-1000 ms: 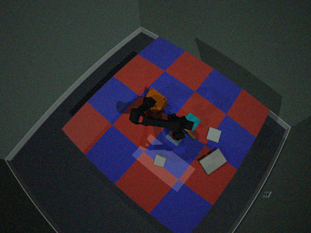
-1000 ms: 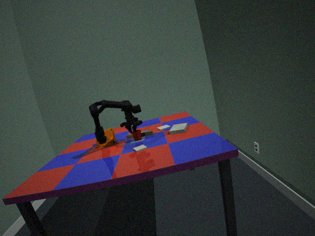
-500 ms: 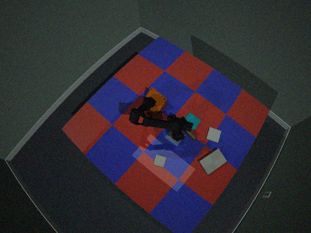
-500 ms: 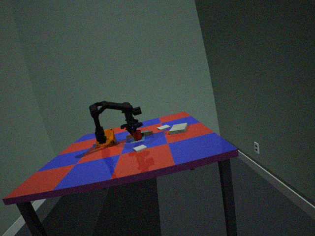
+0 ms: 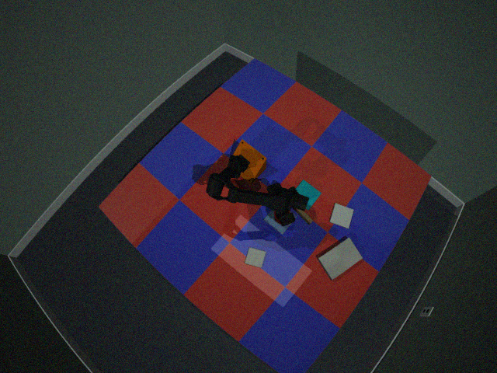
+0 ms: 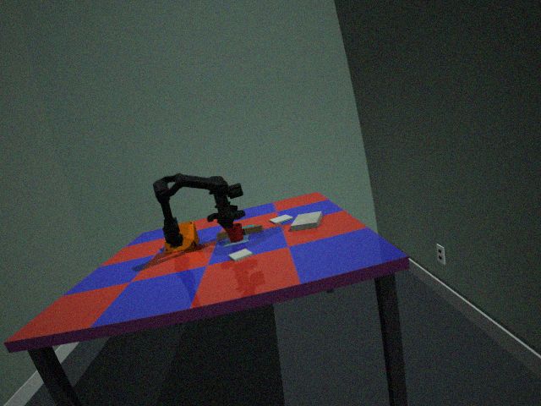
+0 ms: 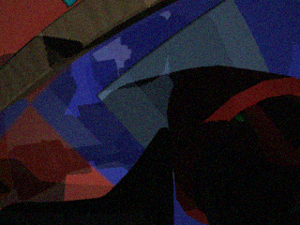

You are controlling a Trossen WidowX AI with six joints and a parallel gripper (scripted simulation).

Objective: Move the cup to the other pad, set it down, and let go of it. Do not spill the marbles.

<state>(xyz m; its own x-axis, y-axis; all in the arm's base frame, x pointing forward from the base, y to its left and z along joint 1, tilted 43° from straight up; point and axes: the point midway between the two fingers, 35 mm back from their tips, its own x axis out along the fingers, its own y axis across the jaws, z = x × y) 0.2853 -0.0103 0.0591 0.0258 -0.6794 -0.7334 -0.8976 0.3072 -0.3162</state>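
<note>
My gripper tip is now 20 mm short of the grey-blue pad, 20 mm to the left of it and 50 mm above it. From my gripper tip the other things lie so: wooden bar: 30 mm ahead, 70 mm to the left, 30 mm below; then teal pad: 40 mm ahead, 160 mm to the left, 50 mm below; then red cup: 30 mm ahead, 20 mm to the right.
</note>
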